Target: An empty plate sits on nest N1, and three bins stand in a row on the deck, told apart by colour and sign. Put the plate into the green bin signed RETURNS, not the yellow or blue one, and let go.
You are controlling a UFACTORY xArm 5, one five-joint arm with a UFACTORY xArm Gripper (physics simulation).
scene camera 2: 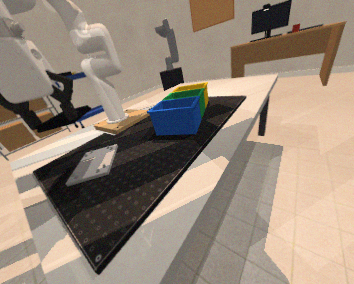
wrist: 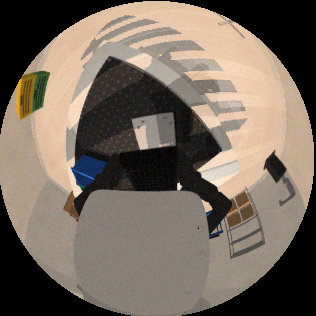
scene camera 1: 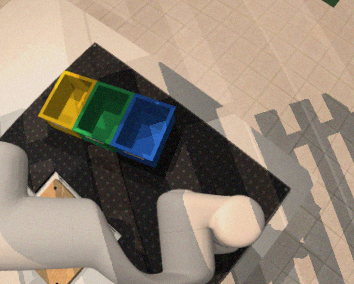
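Pixels of known places: gripper, between the fingertips: [scene camera 2: 56, 123] [wrist: 147, 158]; arm's base, origin of its link: [scene camera 2: 118, 119].
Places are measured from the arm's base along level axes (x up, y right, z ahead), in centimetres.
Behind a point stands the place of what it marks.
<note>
My gripper [scene camera 2: 64, 114] [wrist: 147, 158] {x 15.6, y 27.1, z 36.7 cm} is shut on the black plate [scene camera 2: 72, 120] {x 15.4, y 24.2, z 39.6 cm} [wrist: 150, 172] {x 16.1, y 25.8, z 34.7 cm} and holds it level, raised above the deck. The pale grey nest [scene camera 2: 92, 166] {x -0.2, y 25.7, z 34.9 cm} [wrist: 159, 132] {x -0.2, y 26.7, z 33.4 cm} lies bare on the black deck [scene camera 1: 205, 165] {x -1.4, y 11.5, z 49.0 cm} [scene camera 2: 145, 175] {x -1.4, y 17.9, z 52.6 cm} [wrist: 107, 100] {x -1.4, y 23.1, z 52.3 cm}, below the plate and apart from it. The green bin [scene camera 1: 104, 117] {x -0.8, y -21.6, z 36.4 cm} [scene camera 2: 187, 94] {x 6.9, y -23.5, z 34.5 cm} stands between the yellow bin [scene camera 1: 70, 102] {x -0.9, y -34.5, z 31.0 cm} [scene camera 2: 194, 87] {x 7.1, y -35.4, z 29.7 cm} and the blue bin [scene camera 1: 144, 130] {x -0.8, y -9.2, z 42.9 cm} [scene camera 2: 175, 120] {x 4.4, y -2.3, z 46.0 cm} [wrist: 89, 167] {x 4.5, y -1.7, z 44.8 cm}. Sign lettering is unreadable. In scene camera 1 the arm hides the gripper and plate.
The three bins touch in one row, with the blue bin at the end nearer the nest. The arm's wooden base board [scene camera 1: 57, 192] {x -0.1, y -12.2, z 10.0 cm} [scene camera 2: 107, 125] {x 0.0, y 7.6, z 2.6 cm} lies beside the deck. A desk [scene camera 2: 295, 42] with a monitor [scene camera 2: 271, 19] stands in the background.
</note>
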